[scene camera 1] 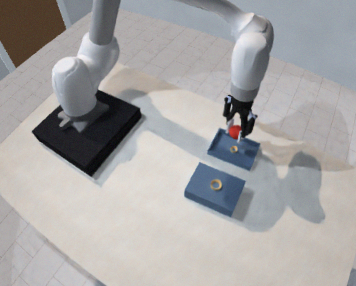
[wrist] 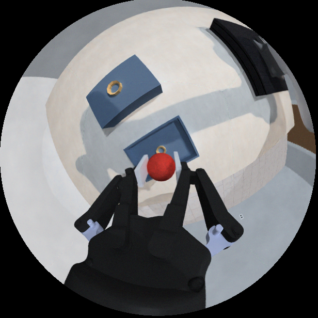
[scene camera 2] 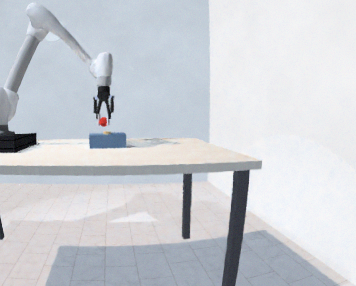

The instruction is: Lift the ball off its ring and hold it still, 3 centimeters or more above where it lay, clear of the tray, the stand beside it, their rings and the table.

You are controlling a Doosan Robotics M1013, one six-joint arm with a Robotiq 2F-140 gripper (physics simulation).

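Where they show: gripper, between the fingertips: (scene camera 1: 234,136) (scene camera 2: 103,125); arm's base, origin of its link: (scene camera 1: 83,112).
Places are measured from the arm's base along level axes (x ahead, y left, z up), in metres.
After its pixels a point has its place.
Observation:
The red ball (scene camera 1: 235,132) {z 0.074, x 0.632, y 0.228 m} (scene camera 2: 103,121) {z 0.057, x 0.629, y 0.220 m} (wrist: 161,167) is between the pads of my gripper (scene camera 1: 234,134) {z 0.034, x 0.628, y 0.240 m} (scene camera 2: 103,121) {z 0.034, x 0.628, y 0.240 m} (wrist: 161,159), which is shut on it. The ball hangs in the air above the blue tray (scene camera 1: 216,143) {z -0.064, x 0.561, y 0.231 m} (wrist: 188,136). The tray's gold ring (scene camera 1: 234,146) {z -0.054, x 0.635, y 0.255 m} (wrist: 161,146) lies bare on the tray floor, apart from the ball. The blue stand (scene camera 1: 204,178) {z -0.001, x 0.621, y 0.034 m} (scene camera 2: 107,141) {z -0.034, x 0.679, y -0.032 m} (wrist: 137,75) is beside the tray, with its own gold ring (scene camera 1: 211,186) {z 0.007, x 0.661, y 0.018 m} (wrist: 108,90) on top. In the scene camera 2 view the ball is above the stand's top level, with a gap; the tray is hidden there.
The table (scene camera 1: 150,220) {z -0.067, x 0.538, y -0.194 m} (scene camera 2: 190,155) {z -0.067, x 1.044, y -0.266 m} (wrist: 200,60) bears the tray, the stand and the black base block (scene camera 1: 90,157) {z 0.013, x 0.211, y -0.151 m} (scene camera 2: 20,142) {z -0.028, x 0.222, y -0.112 m} (wrist: 245,55) of the arm. The stand is close to the tray, with a narrow strip of table between them.

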